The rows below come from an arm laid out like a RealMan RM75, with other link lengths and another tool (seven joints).
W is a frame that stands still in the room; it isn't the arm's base.
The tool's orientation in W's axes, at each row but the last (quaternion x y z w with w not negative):
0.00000 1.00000 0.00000 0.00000
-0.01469 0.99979 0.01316 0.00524
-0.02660 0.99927 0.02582 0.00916
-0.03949 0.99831 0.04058 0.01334
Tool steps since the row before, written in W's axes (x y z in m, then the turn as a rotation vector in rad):
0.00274 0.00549 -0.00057 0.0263 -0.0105 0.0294
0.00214 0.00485 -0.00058 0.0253 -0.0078 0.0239
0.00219 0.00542 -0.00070 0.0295 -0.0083 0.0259
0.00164 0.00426 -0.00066 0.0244 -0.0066 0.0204
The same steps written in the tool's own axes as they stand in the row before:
-0.00274 0.00549 0.00057 -0.0263 -0.0105 -0.0294
-0.00227 0.00477 0.00073 -0.0253 -0.0079 -0.0238
-0.00246 0.00525 0.00102 -0.0295 -0.0085 -0.0258
-0.00195 0.00405 0.00105 -0.0244 -0.0069 -0.0203

